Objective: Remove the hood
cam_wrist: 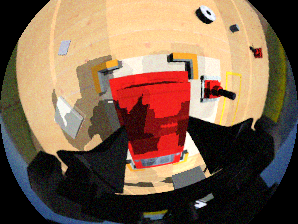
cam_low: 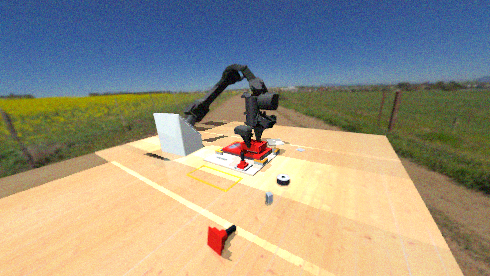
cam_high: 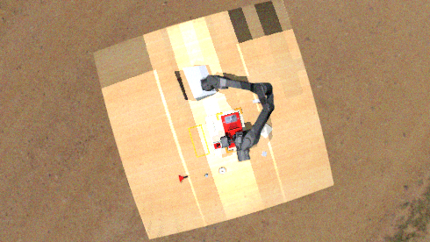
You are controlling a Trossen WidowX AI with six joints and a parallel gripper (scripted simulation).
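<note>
Now: the white base plate 30 mm behind my gripper tip, 20 mm to the right of it and 30 mm below it. Also, from my gripper tip: red hood 10 mm above; then black-and-white ring 200 mm ahead, 110 mm to the right, 40 mm below.
</note>
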